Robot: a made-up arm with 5 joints.
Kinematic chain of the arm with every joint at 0, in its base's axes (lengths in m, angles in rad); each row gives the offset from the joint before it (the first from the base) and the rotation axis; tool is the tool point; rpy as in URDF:
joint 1: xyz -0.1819 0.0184 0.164 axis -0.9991 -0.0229 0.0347
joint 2: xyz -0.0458 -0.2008 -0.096 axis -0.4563 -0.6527 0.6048
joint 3: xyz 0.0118 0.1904 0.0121 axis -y
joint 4: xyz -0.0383 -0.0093 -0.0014 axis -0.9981 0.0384 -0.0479
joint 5: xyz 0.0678 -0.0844 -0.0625 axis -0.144 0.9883 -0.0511
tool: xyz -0.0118 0.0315 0.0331 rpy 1.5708 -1.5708 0
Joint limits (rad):
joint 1: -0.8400..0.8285
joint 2: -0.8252..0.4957
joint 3: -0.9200..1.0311
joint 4: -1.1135..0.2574
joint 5: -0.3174..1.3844
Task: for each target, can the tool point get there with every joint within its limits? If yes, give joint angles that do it. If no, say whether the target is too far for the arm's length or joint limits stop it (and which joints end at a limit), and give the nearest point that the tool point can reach.
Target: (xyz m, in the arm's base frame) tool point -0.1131 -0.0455 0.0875
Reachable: yes | joints 0.1179 -0.2551 0.8370 -0.5874 0.9392
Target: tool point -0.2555 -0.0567 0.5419
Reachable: no: joint limits stop it (at a limit: joint 1, joint 3, joint 4) | nearest point -0.1231 -0.1007 0.2062 | short by 0.364 m
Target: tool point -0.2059 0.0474 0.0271
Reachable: yes | joints -0.6524 -0.1502 -0.5327 -0.2640 0.2753
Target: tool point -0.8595 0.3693 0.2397
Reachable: no: too far | nearest point -0.2936 0.1309 0.0118 | short by 0.655 m
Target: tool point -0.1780 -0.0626 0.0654
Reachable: yes | joints 0.2936 -0.5054 -0.5505 -0.5321 0.3474
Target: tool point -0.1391 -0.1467 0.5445
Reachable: no: joint limits stop it (at a limit: joint 1, joint 2, joint 3, joint 4) | nearest point -0.0933 -0.1301 0.2186 | short by 0.330 m
